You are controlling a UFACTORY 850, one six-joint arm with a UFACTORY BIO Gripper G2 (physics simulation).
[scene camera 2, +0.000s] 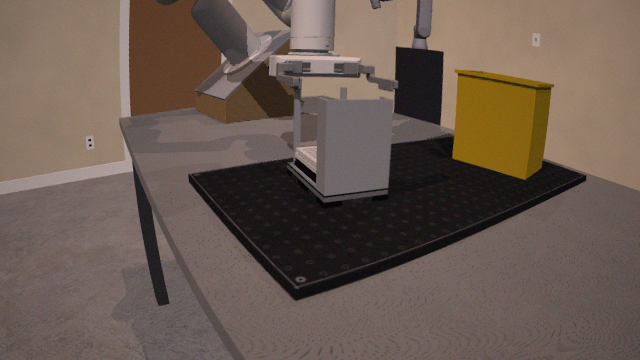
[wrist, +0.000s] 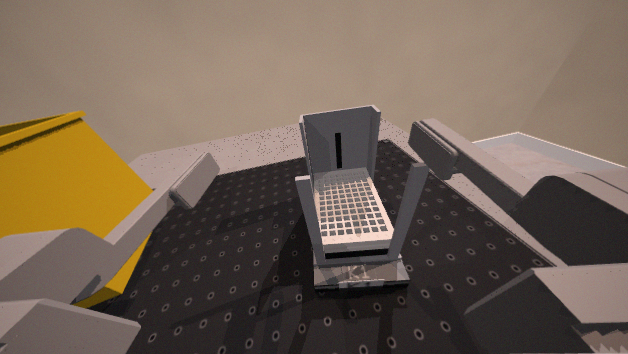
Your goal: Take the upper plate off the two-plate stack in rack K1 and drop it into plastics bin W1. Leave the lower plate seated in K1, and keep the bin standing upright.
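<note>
Grey rack K1 stands upright on the black board, with a tall slotted panel and slim posts. White plate material with square wells sits low inside it; I cannot make out the seam between upper and lower plate. My gripper is open wide and empty, at about the height of the rack's top, above the plates. Its fingertips are well apart, one to each side of the rack in the wrist view. The yellow bin W1 stands upright; its inside is hidden.
The black perforated board lies on the grey table. The bin stands on the board's right part in the scene view. A brown box with a slanted top and a dark upright panel stand behind.
</note>
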